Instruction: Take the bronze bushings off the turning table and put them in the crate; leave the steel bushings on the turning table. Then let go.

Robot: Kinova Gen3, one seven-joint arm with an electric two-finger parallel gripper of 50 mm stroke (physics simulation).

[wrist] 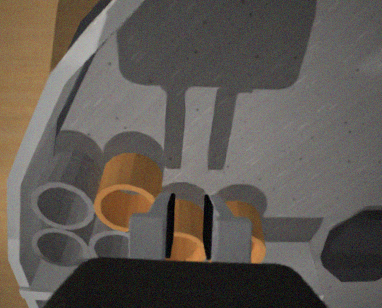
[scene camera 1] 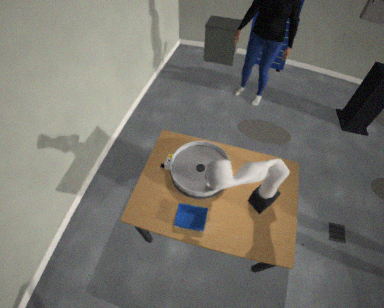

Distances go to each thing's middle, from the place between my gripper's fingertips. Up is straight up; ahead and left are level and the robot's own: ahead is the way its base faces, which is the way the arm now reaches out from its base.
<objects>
Right now the grey turning table (scene camera 1: 187, 166) is 120 mm ahead of my hand, 60 mm to the right of it and 30 mm below it. From my hand the other things lie so: blue crate (scene camera 1: 191, 217): 300 mm to the left, 110 mm ahead, 60 mm below.
</objects>
